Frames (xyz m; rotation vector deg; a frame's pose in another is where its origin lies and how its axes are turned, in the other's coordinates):
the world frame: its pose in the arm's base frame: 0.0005 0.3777 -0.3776 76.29 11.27 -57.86
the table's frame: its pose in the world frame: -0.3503 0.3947 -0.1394 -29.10 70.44 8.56
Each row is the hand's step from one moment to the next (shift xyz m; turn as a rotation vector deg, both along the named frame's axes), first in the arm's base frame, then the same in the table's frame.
Working: the arm's base frame: its pose in the table's frame: -0.4182 -0.3576 0.3496 -73.98 -66.91 -6.78

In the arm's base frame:
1: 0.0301 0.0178 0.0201 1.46 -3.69 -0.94
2: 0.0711 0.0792 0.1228 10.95 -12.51 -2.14
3: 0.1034 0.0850 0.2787 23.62 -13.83 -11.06
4: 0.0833 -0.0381 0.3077 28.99 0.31 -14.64
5: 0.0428 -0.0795 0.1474 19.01 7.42 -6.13
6: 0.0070 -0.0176 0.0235 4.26 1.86 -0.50
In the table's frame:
1: 0.0136 0.0375 0.0062 -1.14 -1.28 3.70
2: 0.0110 0.1605 -0.0231 -1.68 -0.45 16.67
3: -0.0637 0.3010 -0.0300 8.76 -1.37 28.16
4: -0.1703 0.2700 0.0339 22.59 3.57 23.06
5: -0.1199 0.1093 0.0597 17.40 7.60 9.67
6: -0.0222 0.0158 0.0130 3.50 2.45 1.89

